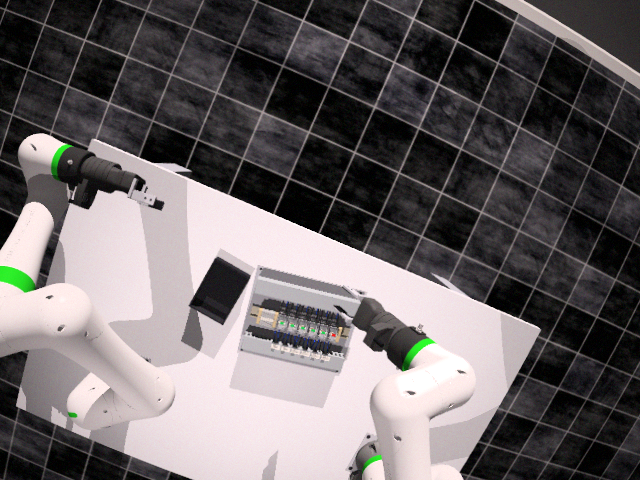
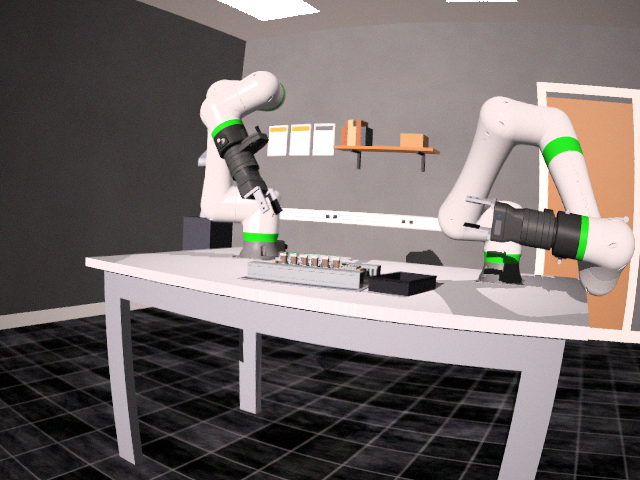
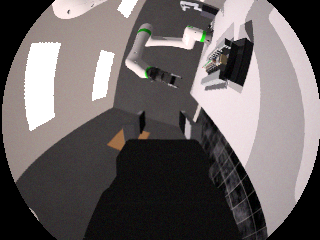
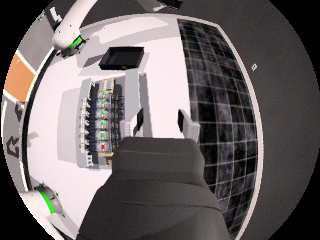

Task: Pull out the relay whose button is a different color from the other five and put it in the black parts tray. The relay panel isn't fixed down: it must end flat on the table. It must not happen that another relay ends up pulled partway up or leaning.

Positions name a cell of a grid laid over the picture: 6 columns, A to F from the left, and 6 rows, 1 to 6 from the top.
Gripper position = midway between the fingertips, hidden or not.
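Note:
Image 1 shows my left gripper (image 1: B3), a grey relay panel (image 1: C4) and a black parts tray (image 1: C4). In image 2 I see my left gripper (image 2: E3), my right gripper (image 2: C3) and the black parts tray (image 2: D4). Image 3 shows my left gripper (image 3: D3) and the black parts tray (image 3: E2). Visible in image 4: the grey relay panel (image 4: B4) and the black parts tray (image 4: C2).

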